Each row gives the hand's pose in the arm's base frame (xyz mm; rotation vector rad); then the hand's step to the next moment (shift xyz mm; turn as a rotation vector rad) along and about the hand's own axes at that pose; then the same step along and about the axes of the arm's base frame.
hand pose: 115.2 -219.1 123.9 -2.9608 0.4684 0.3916
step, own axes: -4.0 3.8 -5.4 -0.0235 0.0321 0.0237
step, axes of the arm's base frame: -3.6 -3.3 6.0 -0.0373 -0.0199 -0.0188
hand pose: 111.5 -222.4 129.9 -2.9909 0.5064 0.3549
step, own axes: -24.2 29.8 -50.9 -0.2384 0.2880 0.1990
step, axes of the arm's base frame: -21.4 -26.8 53.8 -0.3575 -0.1716 -0.1488
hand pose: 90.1 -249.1 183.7 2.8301 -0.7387 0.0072
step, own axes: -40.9 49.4 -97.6 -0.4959 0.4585 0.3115
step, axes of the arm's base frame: -54.8 -1.9 103.1 -0.6705 -0.2159 -0.2387
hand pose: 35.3 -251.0 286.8 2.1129 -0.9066 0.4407
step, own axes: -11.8 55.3 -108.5 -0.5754 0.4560 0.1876
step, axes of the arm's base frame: -49.5 64.7 91.3 -0.7245 -0.0828 -0.2061
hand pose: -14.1 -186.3 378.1 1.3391 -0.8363 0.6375
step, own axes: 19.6 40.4 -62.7 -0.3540 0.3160 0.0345
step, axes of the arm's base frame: -11.9 66.4 37.5 -0.4619 0.0340 -0.1088
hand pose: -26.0 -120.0 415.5 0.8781 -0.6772 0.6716
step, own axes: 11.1 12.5 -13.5 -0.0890 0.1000 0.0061
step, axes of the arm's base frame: 0.6 20.0 7.8 -0.1310 0.0204 -0.0192
